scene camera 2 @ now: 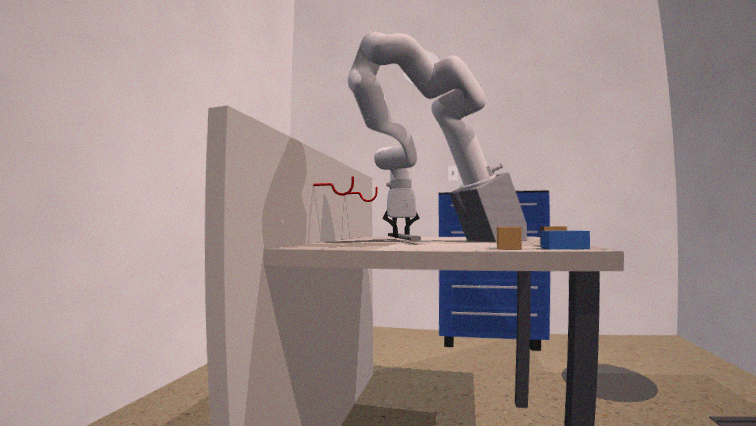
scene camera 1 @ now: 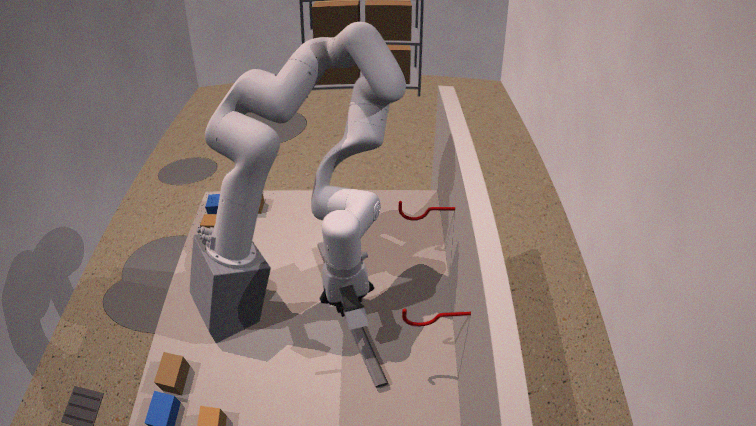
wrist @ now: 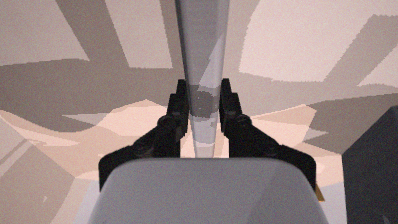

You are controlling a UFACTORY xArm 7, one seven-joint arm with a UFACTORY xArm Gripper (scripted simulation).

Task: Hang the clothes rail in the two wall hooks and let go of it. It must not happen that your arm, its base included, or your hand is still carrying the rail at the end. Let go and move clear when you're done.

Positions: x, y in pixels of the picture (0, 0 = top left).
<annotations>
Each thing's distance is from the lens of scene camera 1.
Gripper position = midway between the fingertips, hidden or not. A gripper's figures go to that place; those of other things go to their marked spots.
my gripper [scene camera 1: 348, 310]: 1.09 m
grey clothes rail [scene camera 1: 365, 348]: 1.01 m
wall panel [scene camera 1: 491, 377]: 0.71 m
The marked spots on the wall panel and the grey clothes rail are 0.40 m apart.
</annotations>
